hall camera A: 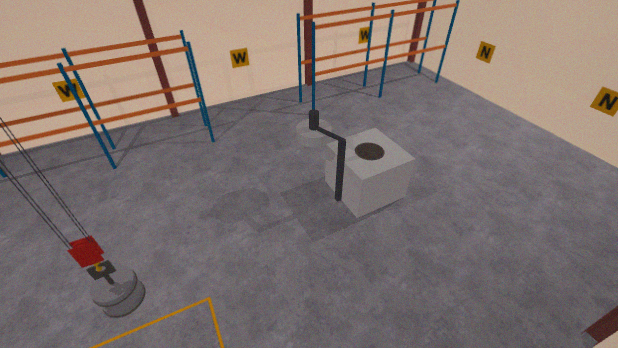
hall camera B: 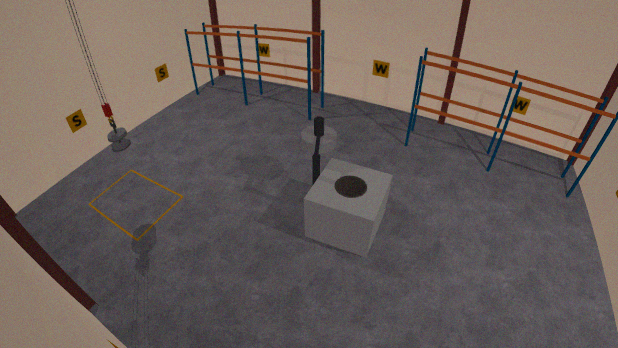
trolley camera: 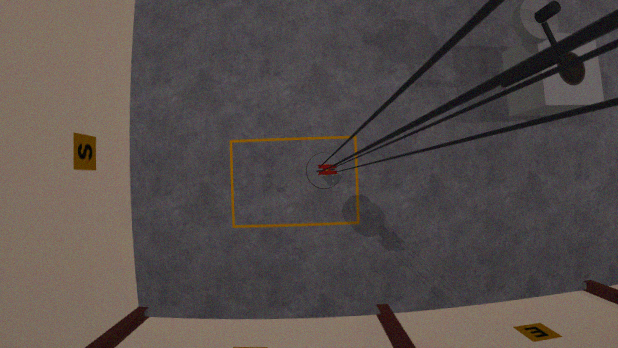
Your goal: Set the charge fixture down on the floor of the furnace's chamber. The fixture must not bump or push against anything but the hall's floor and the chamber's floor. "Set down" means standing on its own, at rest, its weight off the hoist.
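Note:
My hook [hall camera A: 100, 268] [hall camera B: 111, 120] [trolley camera: 327, 170], under the red hoist block, holds the charge fixture [hall camera A: 123, 299] [hall camera B: 120, 144] [trolley camera: 314, 178], a grey round piece with stacked discs. It hangs in the air, its shadow lying apart from it on the floor. In the trolley view the fixture blends with the floor; its round outline shows. The furnace [hall camera A: 385, 185] [hall camera B: 334, 218] [trolley camera: 526, 100] is a pale box, well away from the fixture. The round dark opening [hall camera A: 369, 151] [hall camera B: 351, 186] [trolley camera: 571, 70] is in its top. The chamber's floor cannot be made out.
A dark post with an arm [hall camera A: 340, 172] [hall camera B: 316, 167] stands beside the furnace; a pale round lid [hall camera A: 303, 133] [hall camera B: 327, 142] [trolley camera: 531, 24] is under its end. A yellow floor outline [hall camera A: 150, 323] [hall camera B: 157, 183] [trolley camera: 295, 225] and blue-orange racks [hall camera A: 125, 59] [hall camera B: 414, 100] also show.

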